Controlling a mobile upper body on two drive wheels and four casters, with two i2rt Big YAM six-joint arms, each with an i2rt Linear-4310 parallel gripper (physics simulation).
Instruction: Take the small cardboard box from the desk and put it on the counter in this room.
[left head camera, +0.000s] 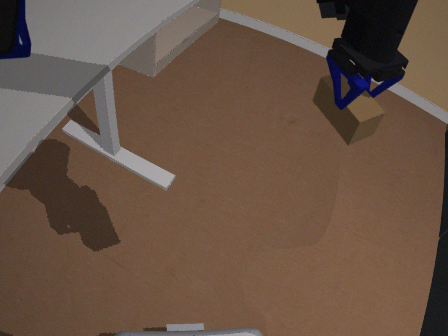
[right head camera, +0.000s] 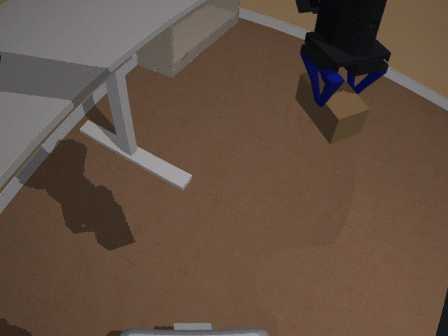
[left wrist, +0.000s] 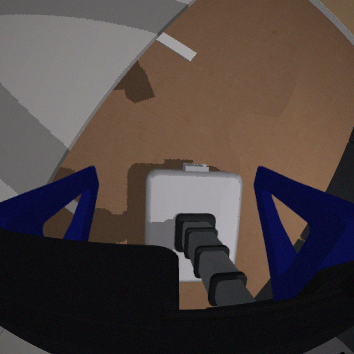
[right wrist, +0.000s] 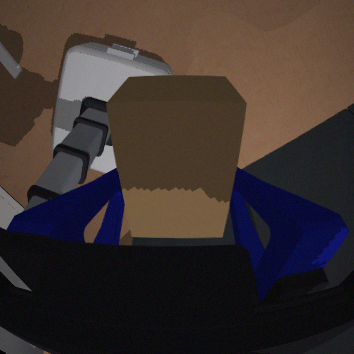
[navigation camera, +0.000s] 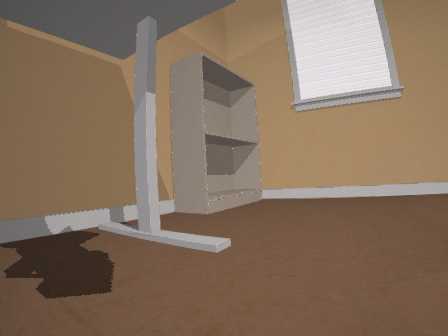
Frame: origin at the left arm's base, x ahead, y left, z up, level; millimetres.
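Where they show: left gripper, fingertip midpoint: (left wrist: 175, 174); right gripper, fingertip midpoint: (left head camera: 352, 102) (right head camera: 335, 99) (right wrist: 176, 174).
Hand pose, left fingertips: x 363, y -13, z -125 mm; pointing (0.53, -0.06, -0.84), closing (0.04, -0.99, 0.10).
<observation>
Each offset is from my left fingertips to the centre of the thing. "spot": to the spot under its first point. Level surfaces: height alone.
The small cardboard box {dz -156, dx +83, dy -437 mm} (left head camera: 371, 119) (right head camera: 354, 114) (right wrist: 175, 145) is a plain brown block. It is held in the air, with floor behind it in the head views. My right gripper (left head camera: 357, 101) (right head camera: 339, 98) (right wrist: 176, 174) is shut on it, one blue finger on each side. My left gripper (left wrist: 175, 174) is wide open and empty; part of it also shows at the top left of the left head view. A pale desk {dz -335 mm} (left head camera: 75, 30) (right head camera: 75, 30) (left wrist: 60, 60) with a white leg stands at the left. I cannot make out the counter for certain.
A pale shelf unit (navigation camera: 187, 135) (left head camera: 142, 57) (right head camera: 159, 55) stands against the wall beyond the desk leg {spot: dz -946, dx +856, dy +64 mm} (navigation camera: 147, 150) (left head camera: 106, 115) (right head camera: 122, 115). A dark panel (left head camera: 439, 270) (right wrist: 310, 165) lies at the right. A window (navigation camera: 340, 45) is in the far wall.
</observation>
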